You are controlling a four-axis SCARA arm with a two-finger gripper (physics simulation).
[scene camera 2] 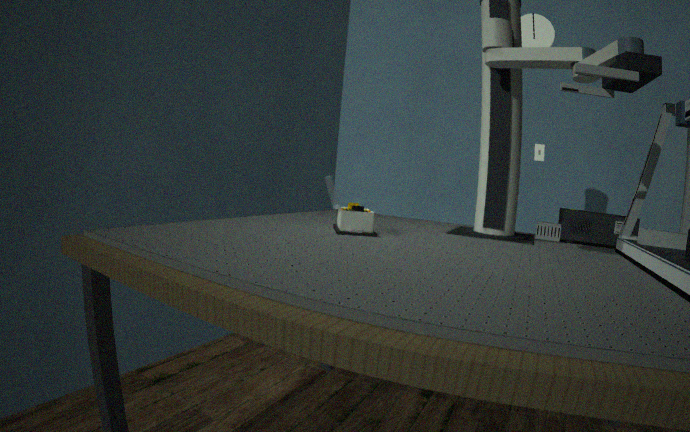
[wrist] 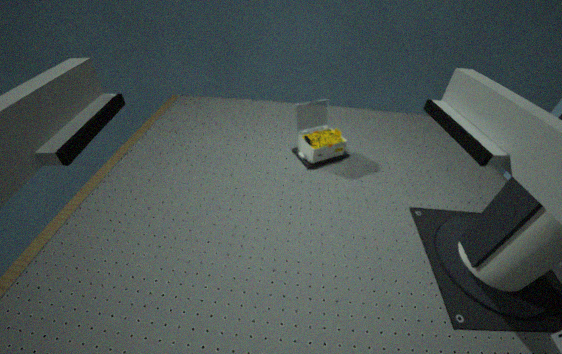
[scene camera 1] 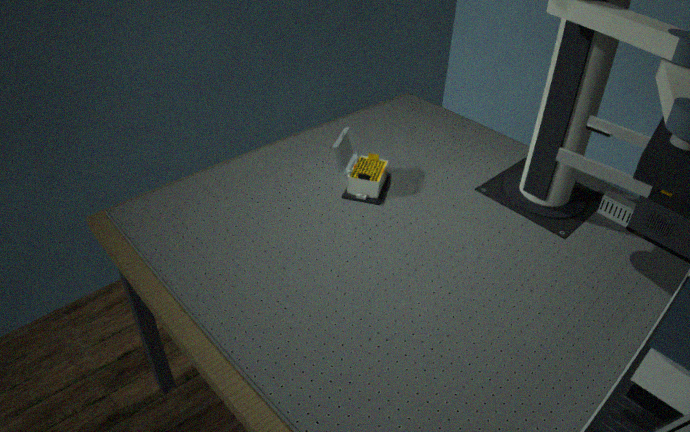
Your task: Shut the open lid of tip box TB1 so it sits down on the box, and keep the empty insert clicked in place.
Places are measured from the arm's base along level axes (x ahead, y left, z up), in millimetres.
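Pixels of known places: gripper, fingertip midpoint: (scene camera 2: 567, 77) (wrist: 280, 81) (scene camera 1: 574, 136); arm's base, origin of the base link: (scene camera 2: 493, 238) (wrist: 486, 264) (scene camera 1: 542, 197).
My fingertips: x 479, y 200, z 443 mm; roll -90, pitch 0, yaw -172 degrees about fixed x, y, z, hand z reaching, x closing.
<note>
For each thing: its top centre in the pictures, then the offset to it from my fingertips. "*": a spot on its surface instead.
- Tip box TB1, middle of its top: (scene camera 2: 355, 207) (scene camera 1: 368, 166) (wrist: 323, 136) 99 mm back, 555 mm right, 365 mm down
- yellow insert, middle of its top: (scene camera 2: 355, 204) (scene camera 1: 369, 164) (wrist: 323, 134) 99 mm back, 555 mm right, 356 mm down
- dark case, surface spot: (scene camera 2: 585, 226) * 513 mm back, 142 mm left, 366 mm down
- slotted white block, surface spot: (scene camera 1: 615, 211) (scene camera 2: 548, 231) * 524 mm back, 3 mm left, 401 mm down
Tip box TB1 (scene camera 1: 364, 189) (scene camera 2: 354, 222) (wrist: 324, 154) is a small white box on a dark base, far back on the table. Its clear grey lid (scene camera 1: 344, 148) (scene camera 2: 329, 189) (wrist: 312, 115) stands open, steeply upright at one side and leaning slightly outward. The yellow insert (scene camera 1: 375, 166) (wrist: 326, 138) lies in the top of the box, with a small black part at one edge; whether it is fully clicked in is too small to tell. My gripper (scene camera 1: 575, 139) (scene camera 2: 568, 78) (wrist: 280, 81) is open and empty, high above the table and well away from the box.
The arm's column (scene camera 1: 565, 122) (scene camera 2: 501, 152) stands on a dark base plate (scene camera 1: 501, 188) (wrist: 430, 260), right of the box in the scene views. A dark case (scene camera 2: 585, 226) and a slotted white block (scene camera 1: 615, 211) (scene camera 2: 548, 232) lie beyond it. A framed structure (scene camera 2: 646, 173) stands at the far right.
</note>
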